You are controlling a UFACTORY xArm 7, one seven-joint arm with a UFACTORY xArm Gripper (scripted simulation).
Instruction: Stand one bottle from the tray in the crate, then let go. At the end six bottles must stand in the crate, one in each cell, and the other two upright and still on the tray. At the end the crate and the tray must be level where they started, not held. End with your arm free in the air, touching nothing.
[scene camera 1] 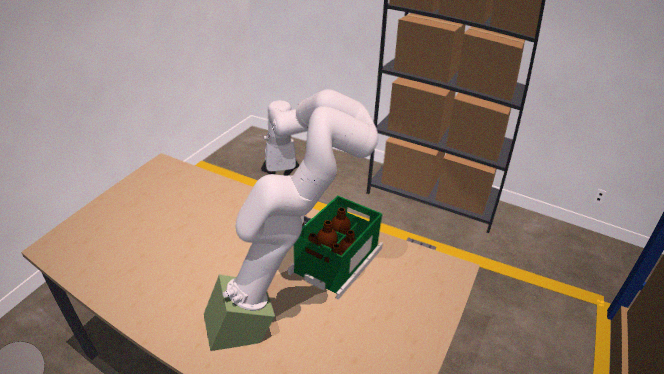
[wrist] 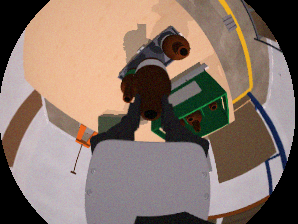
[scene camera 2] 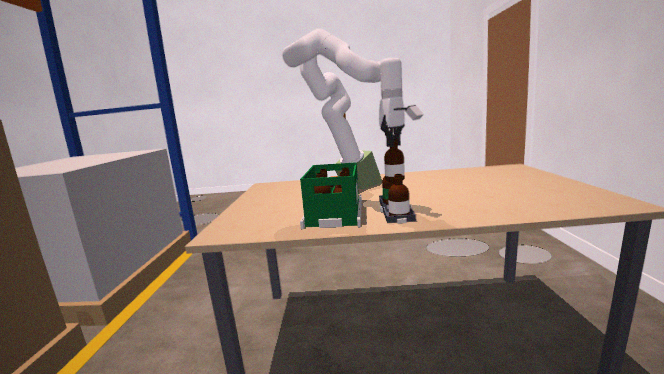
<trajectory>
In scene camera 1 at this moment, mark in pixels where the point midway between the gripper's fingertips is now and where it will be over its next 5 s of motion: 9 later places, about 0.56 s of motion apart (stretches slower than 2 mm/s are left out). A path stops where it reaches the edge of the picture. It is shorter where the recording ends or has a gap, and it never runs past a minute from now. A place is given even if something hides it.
My gripper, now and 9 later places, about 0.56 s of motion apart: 280, 184; 280, 182; 280, 181; 280, 177; 280, 174; 280, 173; 280, 170; 280, 167; 281, 167; 284, 168
</trajectory>
